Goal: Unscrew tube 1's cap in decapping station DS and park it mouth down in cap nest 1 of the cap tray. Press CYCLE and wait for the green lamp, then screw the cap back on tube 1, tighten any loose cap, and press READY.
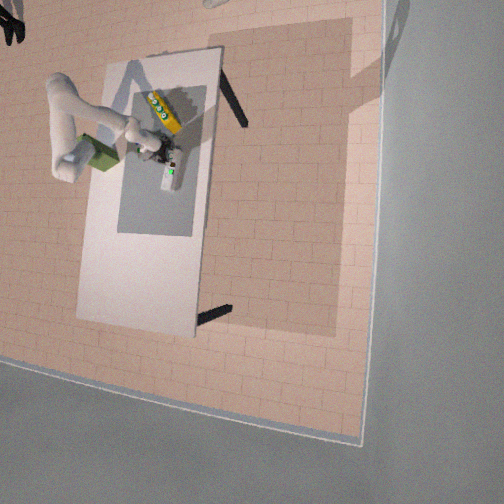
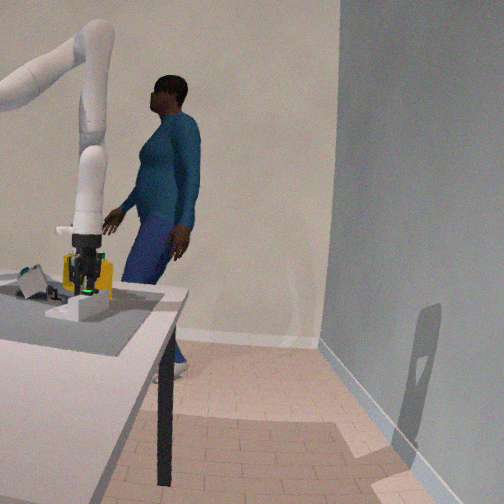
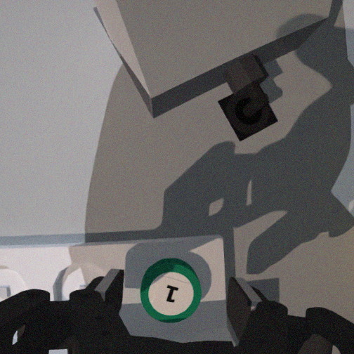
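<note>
The green cap (image 3: pixel 171 294) with a white top marked 1 sits label up in the end nest of the white cap tray (image 1: pixel 169 185) (image 2: pixel 92 306) (image 3: pixel 100 255). My gripper (image 1: pixel 169 156) (image 2: pixel 84 290) (image 3: pixel 175 290) is open, pointing down, with a finger on each side of the cap and gaps to both. The green lamp (image 1: pixel 171 171) (image 2: pixel 87 291) on the tray is lit. A grey box (image 2: pixel 32 281) (image 3: pixel 215 30) stands tilted; a black holder (image 2: pixel 55 294) (image 3: pixel 248 111) juts from its near side. Whether a tube stands in the holder is too dark to tell.
A yellow rack (image 1: pixel 172 125) (image 2: pixel 106 275) with several green-capped tubes stands behind the tray on the grey mat (image 1: pixel 155 215). An olive box (image 1: pixel 102 156) is at the table's left edge. A person (image 2: pixel 170 165) stands beyond the table.
</note>
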